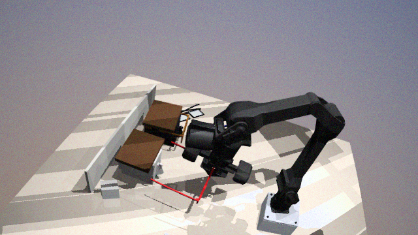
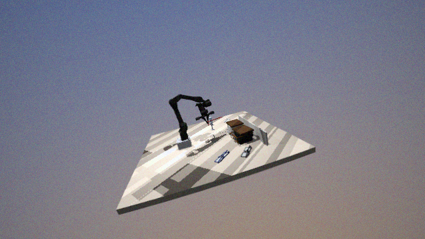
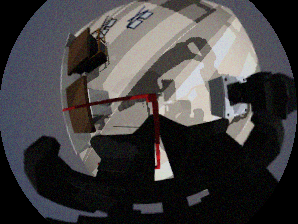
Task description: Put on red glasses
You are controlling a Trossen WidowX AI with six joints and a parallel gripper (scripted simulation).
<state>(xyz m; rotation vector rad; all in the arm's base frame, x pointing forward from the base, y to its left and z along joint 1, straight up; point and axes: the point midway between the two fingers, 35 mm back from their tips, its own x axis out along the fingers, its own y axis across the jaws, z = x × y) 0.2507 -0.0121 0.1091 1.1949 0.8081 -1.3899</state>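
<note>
My gripper tip is now 50 mm short of the red glasses, 30 mm to the right of it and 20 mm below it. Also, from my gripper tip: grey block 300 mm ahead, 70 mm to the left, 120 mm below; grey upright panel 330 mm ahead, 210 mm to the right, 90 mm below.
</note>
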